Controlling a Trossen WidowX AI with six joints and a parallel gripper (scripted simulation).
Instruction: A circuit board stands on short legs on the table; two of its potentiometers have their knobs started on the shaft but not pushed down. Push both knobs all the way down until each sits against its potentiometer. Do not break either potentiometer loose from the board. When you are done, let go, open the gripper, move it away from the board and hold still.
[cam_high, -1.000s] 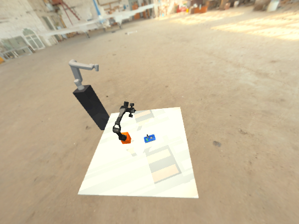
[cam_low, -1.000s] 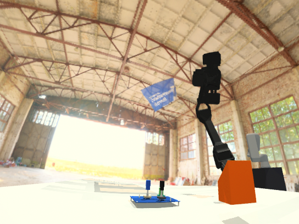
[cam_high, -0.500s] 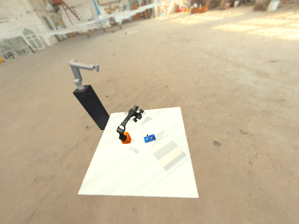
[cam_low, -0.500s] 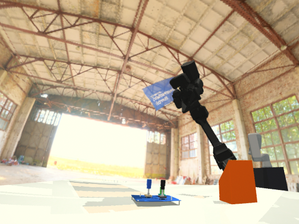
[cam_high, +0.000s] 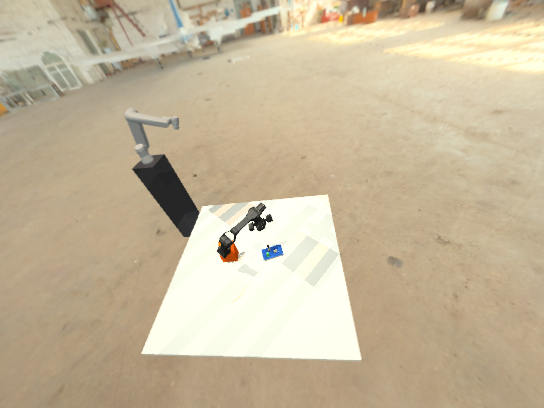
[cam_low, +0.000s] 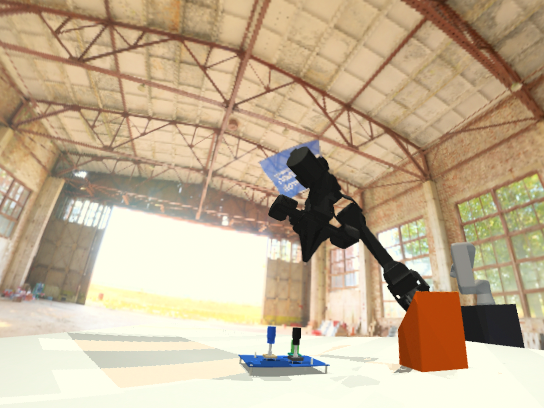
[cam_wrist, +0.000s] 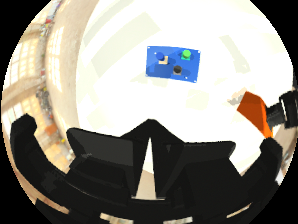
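Right now the black knob is 14 cm below my gripper tip, 7 cm to the right of it and 1 cm ahead of it. The rest, counted from my gripper tip: blue knob (14 cm below, 8 cm to the right, 6 cm ahead).
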